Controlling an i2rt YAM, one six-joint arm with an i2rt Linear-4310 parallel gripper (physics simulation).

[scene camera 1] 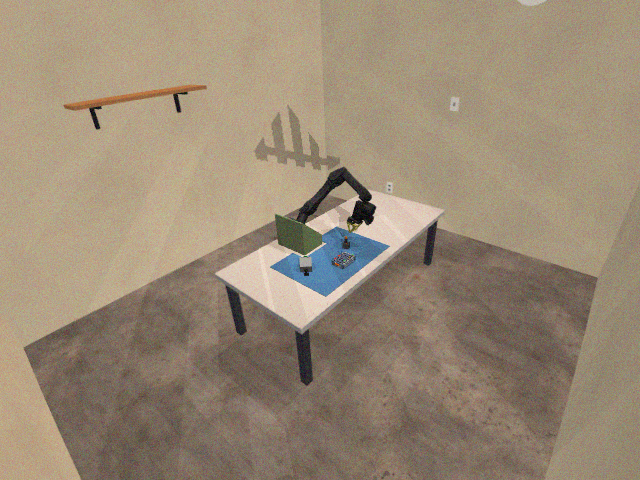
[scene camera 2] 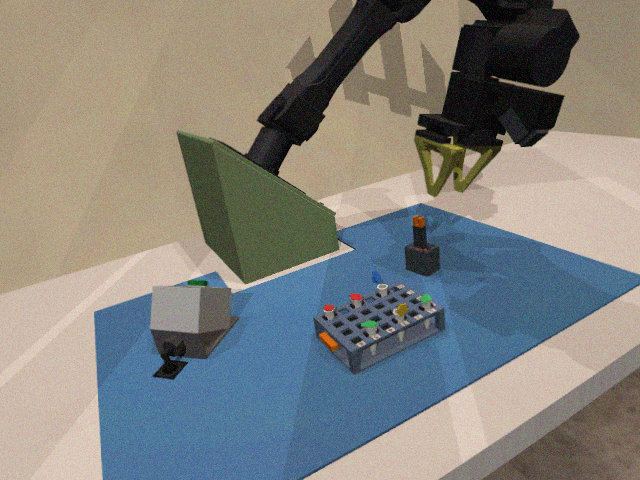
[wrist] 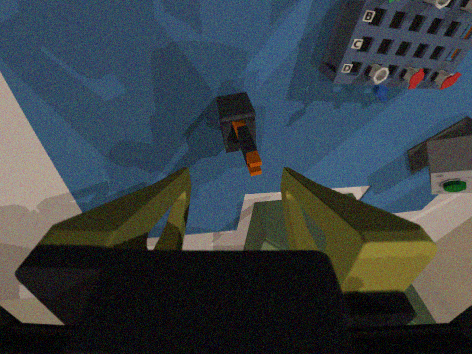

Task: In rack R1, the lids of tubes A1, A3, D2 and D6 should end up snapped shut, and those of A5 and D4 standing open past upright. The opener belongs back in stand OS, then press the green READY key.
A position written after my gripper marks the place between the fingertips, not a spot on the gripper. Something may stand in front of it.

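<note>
Lid opener [wrist: 247, 145]: rests on a dark holder block [wrist: 234, 107]. Grey box with green button [wrist: 439, 152] visible. My gripper [scene camera 2: 445, 193] [wrist: 235, 176] is visible as well.
</note>
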